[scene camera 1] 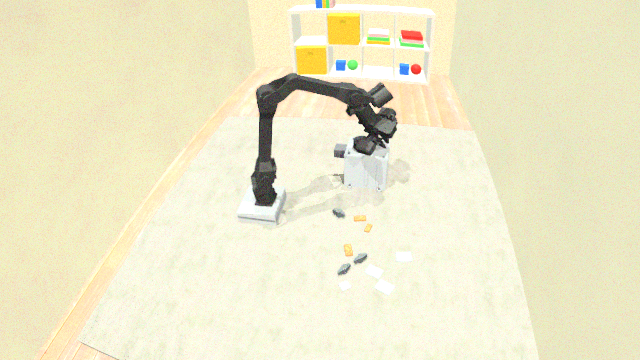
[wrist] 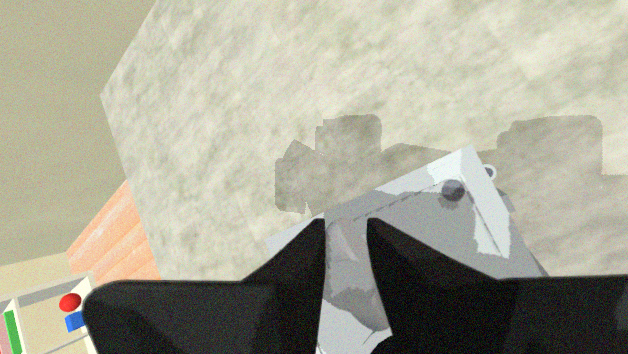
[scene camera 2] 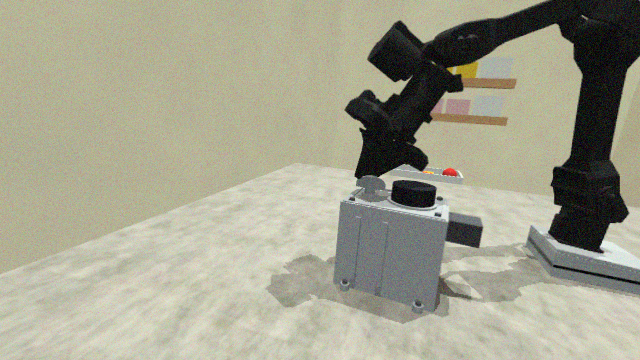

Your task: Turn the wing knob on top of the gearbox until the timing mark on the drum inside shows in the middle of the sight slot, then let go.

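Places are measured from the arm's base along level axes (x right, y ahead, z up), in millimetres.
Pixels of known places: gripper, between the fingertips: (scene camera 1: 386,145) (wrist: 345,228) (scene camera 2: 359,180); arm's base, origin of its link: (scene camera 1: 266,199) (scene camera 2: 573,242).
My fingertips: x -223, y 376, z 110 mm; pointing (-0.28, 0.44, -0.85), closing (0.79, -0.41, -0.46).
Note:
For each thing: its top centre in the pictures, then the offset to it from my fingertips. "spot": a spot on its surface instead.
- grey gearbox, centre of its top: (scene camera 2: 415,180) (scene camera 1: 362,138) dx -6, dy -87, dz +14 mm
- black round cap, a spot on its surface: (scene camera 2: 413,193) spot: dx -38, dy -88, dz +1 mm
- dark block, a spot on its surface: (scene camera 2: 463,228) spot: dx -30, dy -160, dz -40 mm
The grey gearbox (scene camera 1: 365,171) (scene camera 2: 390,250) (wrist: 418,218) stands on the mat right of the arm's base. Its grey wing knob (scene camera 2: 370,186) (wrist: 344,260) sits on the top near one corner, beside a black round cap (scene camera 2: 413,193). My gripper (scene camera 1: 365,144) (scene camera 2: 368,175) (wrist: 345,228) comes down onto the knob from above. In the wrist view the two dark fingers stand close on either side of the knob's wing. A dark block (scene camera 2: 463,228) (scene camera 1: 340,150) sticks out of one side of the box. I cannot make out the sight slot or the timing mark.
Small grey and orange pieces (scene camera 1: 348,249) and white cards (scene camera 1: 384,286) lie on the mat in front of the gearbox. The arm's base (scene camera 1: 261,211) stands to the left. A white shelf unit (scene camera 1: 361,8) with boxes and toys stands at the far wall.

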